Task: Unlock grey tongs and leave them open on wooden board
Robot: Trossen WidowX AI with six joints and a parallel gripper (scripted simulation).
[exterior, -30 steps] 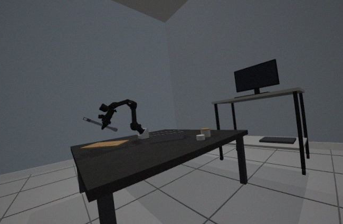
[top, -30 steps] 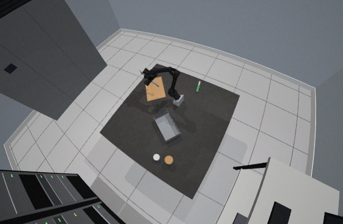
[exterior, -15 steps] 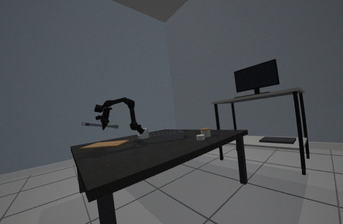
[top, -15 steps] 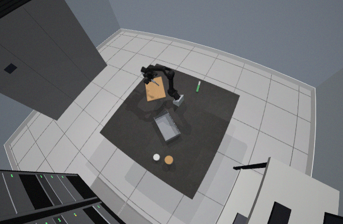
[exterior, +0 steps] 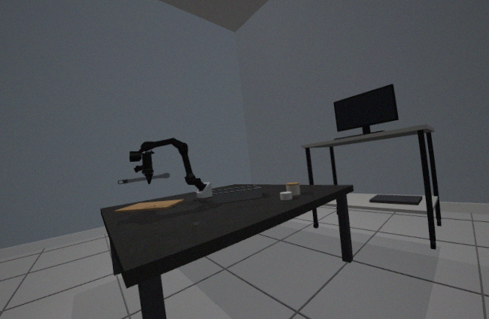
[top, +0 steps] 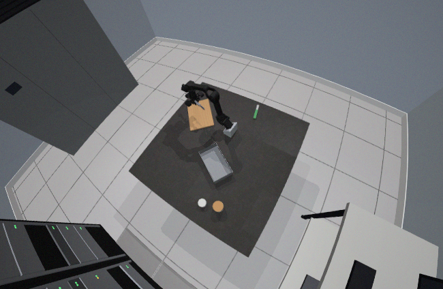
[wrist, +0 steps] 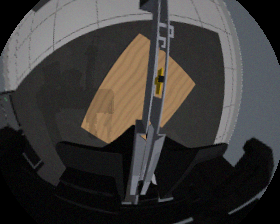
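Right now my gripper tip is 150 mm above the wooden board. From my gripper tip the other things lie so: yellow slider 20 mm behind, 50 mm to the right, 40 mm above; then white puck 750 mm ahead, 460 mm to the left, 140 mm below; then roasting tin 410 mm ahead, 400 mm to the left, 120 mm below.
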